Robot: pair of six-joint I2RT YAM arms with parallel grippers.
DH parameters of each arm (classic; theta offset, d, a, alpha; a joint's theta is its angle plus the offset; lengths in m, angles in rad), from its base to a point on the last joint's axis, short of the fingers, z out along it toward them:
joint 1: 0 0.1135 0.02 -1.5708
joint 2: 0 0 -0.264 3.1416
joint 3: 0.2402 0 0.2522 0
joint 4: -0.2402 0 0.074 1.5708
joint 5: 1.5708 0 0 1.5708
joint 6: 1.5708 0.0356 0 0
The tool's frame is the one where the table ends.
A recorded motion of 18 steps. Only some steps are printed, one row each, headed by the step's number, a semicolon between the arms.
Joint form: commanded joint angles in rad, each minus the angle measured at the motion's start. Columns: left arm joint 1, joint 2, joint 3, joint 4, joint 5, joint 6; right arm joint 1, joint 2, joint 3, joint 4, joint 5, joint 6.
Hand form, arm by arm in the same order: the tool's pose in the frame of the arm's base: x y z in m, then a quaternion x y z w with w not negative. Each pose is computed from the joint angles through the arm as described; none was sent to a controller.
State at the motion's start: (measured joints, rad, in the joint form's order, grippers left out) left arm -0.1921 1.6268 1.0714 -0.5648 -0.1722 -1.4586; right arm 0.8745 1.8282 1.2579 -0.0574 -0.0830 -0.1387
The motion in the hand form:
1: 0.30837 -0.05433 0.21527 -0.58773 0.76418 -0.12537 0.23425; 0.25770 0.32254 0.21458 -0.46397 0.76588 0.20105 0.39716
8: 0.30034 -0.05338 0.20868 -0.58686 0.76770 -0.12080 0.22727; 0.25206 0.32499 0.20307 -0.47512 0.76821 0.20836 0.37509
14: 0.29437 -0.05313 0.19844 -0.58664 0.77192 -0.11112 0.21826; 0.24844 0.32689 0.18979 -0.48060 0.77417 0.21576 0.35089
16: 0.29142 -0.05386 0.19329 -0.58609 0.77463 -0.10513 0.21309; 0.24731 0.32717 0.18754 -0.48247 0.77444 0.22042 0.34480
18: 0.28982 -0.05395 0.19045 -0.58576 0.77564 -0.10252 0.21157; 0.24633 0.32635 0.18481 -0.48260 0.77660 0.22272 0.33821
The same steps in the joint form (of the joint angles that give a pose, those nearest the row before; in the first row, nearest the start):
1: -0.0028 -0.0682 -0.0220 0.0125 -0.0088 -0.0003; 0.0136 0.0080 -0.0154 -0.0009 -0.0167 -0.0132
8: -0.0043 -0.0867 -0.0635 0.0187 -0.0042 0.0013; 0.0259 0.0233 -0.0307 -0.0086 -0.0412 -0.0101
14: -0.0073 -0.0882 -0.1019 0.0279 -0.0042 0.0013; 0.0336 0.0462 -0.0430 -0.0146 -0.0658 0.0021
16: -0.0119 -0.0867 -0.1187 0.0294 -0.0057 -0.0002; 0.0351 0.0494 -0.0460 -0.0162 -0.0780 0.0052
18: -0.0135 -0.0867 -0.1295 0.0340 -0.0072 -0.0002; 0.0351 0.0509 -0.0522 -0.0193 -0.0857 0.0098

